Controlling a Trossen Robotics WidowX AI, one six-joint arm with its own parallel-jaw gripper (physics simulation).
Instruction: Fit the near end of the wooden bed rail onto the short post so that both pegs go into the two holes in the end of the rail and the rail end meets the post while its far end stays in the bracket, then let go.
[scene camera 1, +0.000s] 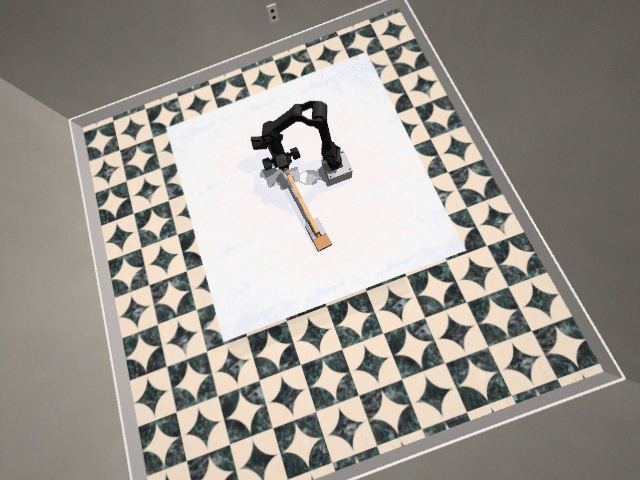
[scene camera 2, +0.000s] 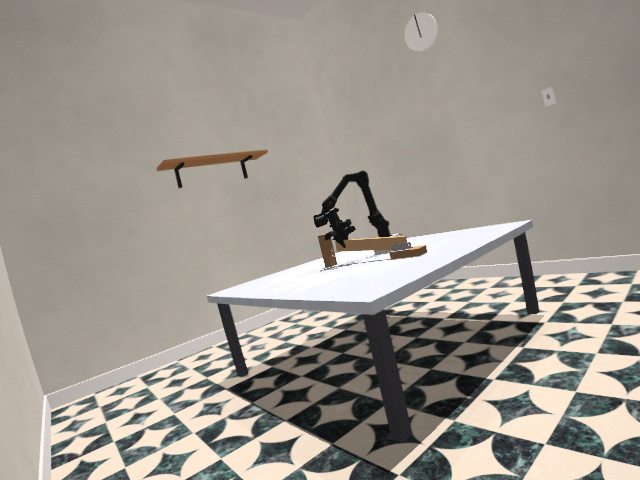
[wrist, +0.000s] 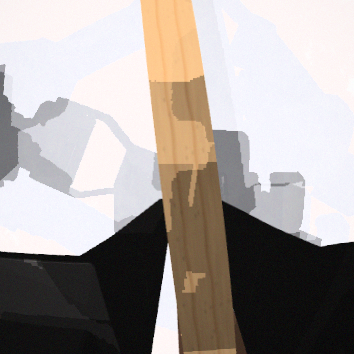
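Pixels of known places: gripper, fingertip midpoint: (scene camera 1: 286, 170) (scene camera 2: 346, 247) (wrist: 187, 206); arm's base at its link origin: (scene camera 1: 335, 163).
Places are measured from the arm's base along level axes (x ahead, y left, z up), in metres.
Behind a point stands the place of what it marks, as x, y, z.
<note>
The wooden rail (scene camera 1: 303, 202) {0.224, 0.154, 0.030} (scene camera 2: 369, 243) {0.242, 0.110, 0.010} (wrist: 177, 55) {0.248, 0.004, 0.043} is a long, light, narrow board. In scene camera 2 it is nearly level, with its near end raised above the table. My gripper (scene camera 1: 284, 168) {0.254, -0.053, 0.009} (scene camera 2: 341, 241) {0.254, -0.053, 0.009} (wrist: 187, 206) {0.254, -0.053, 0.009} is shut on the rail close to its near end, one finger on each side. The short post (scene camera 2: 326, 251) {0.302, -0.170, 0.007} stands upright just beyond that end. The pegs and the rail's end holes are hidden, so I cannot tell whether they meet. The rail's far end is at the grey bracket (scene camera 2: 401, 246) {0.221, 0.297, -0.029}.
A flat orange-brown wooden block (scene camera 1: 323, 242) {0.198, 0.365, -0.045} (scene camera 2: 413, 252) {0.238, 0.368, -0.059} lies at the rail's far end, beside the bracket. All this is on the white table (scene camera 1: 268, 289) {0.547, 0.493, -0.079} (scene camera 2: 289, 289) {0.723, 0.048, -0.080}. The arm's grey base (scene camera 1: 339, 177) {0.002, 0.071, -0.024} stands beside the rail. A wooden shelf (scene camera 2: 211, 159) hangs on the wall.
</note>
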